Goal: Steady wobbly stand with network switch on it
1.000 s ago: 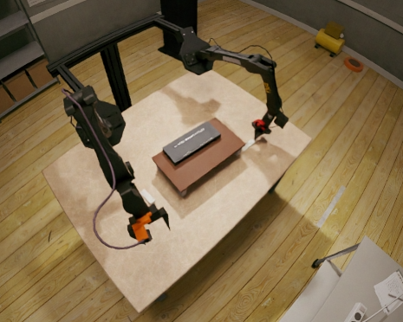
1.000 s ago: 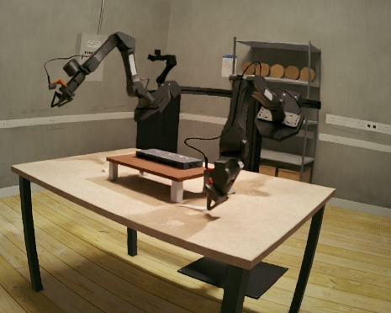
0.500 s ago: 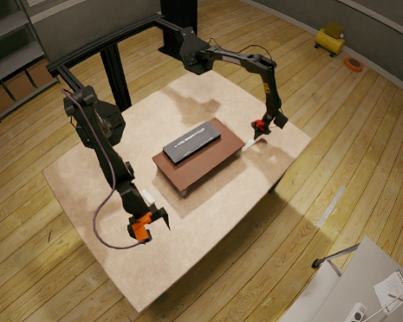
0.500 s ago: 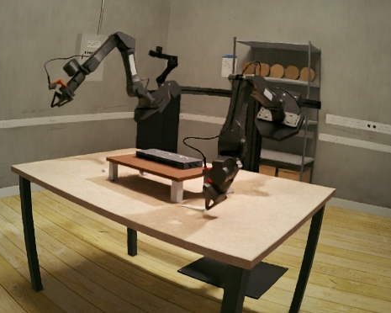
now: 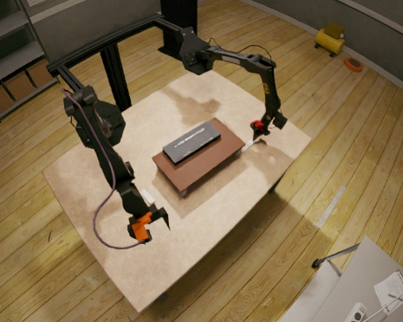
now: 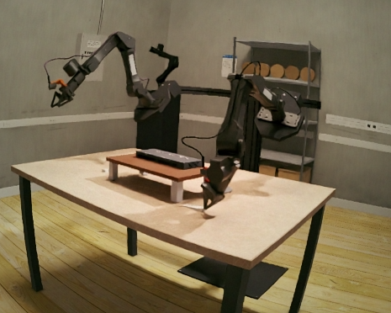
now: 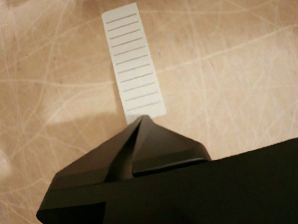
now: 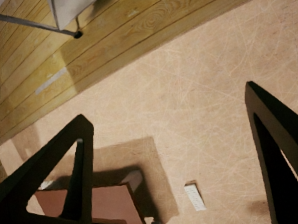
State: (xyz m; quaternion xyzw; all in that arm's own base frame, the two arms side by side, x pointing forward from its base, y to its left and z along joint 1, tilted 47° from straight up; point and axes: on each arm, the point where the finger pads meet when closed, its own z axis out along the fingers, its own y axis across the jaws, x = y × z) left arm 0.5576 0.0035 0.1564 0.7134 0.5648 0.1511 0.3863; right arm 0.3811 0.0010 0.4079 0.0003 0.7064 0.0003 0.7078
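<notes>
Right now the white wedge is 10 mm behind my left hand, 50 mm to the right of it and 10 mm below it. The rest, counted from my left hand: brown stand (150 mm behind, 300 mm to the right, 30 mm above); network switch (210 mm behind, 290 mm to the right, 100 mm above).
</notes>
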